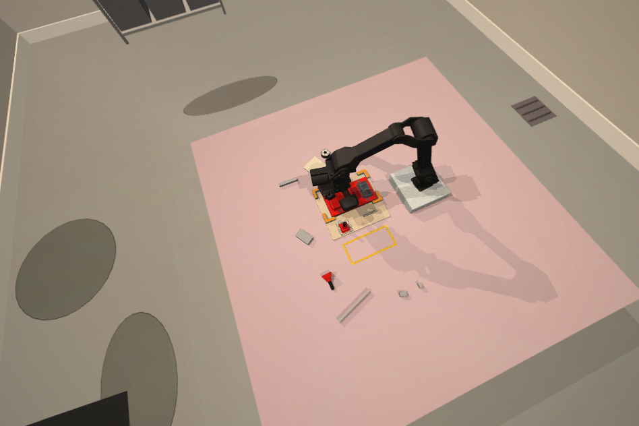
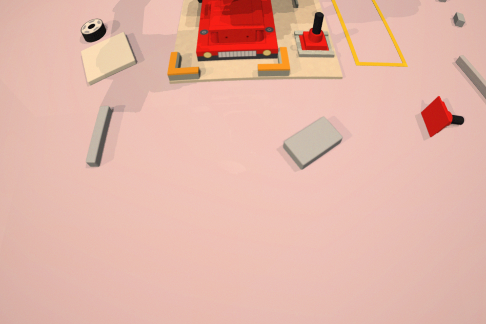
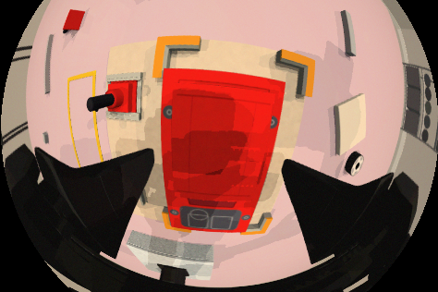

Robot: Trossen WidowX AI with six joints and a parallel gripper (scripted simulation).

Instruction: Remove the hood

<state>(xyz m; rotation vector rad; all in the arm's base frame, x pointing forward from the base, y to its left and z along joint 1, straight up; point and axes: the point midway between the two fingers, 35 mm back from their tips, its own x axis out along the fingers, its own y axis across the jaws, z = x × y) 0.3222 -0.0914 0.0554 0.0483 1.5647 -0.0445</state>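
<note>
Right now my gripper tip is 2 cm above the red hood. Also, from my gripper tip: black wheel: 5 cm behind, 24 cm to the right, 6 cm below; beige tile: 2 cm ahead, 20 cm to the right, 6 cm below.
</note>
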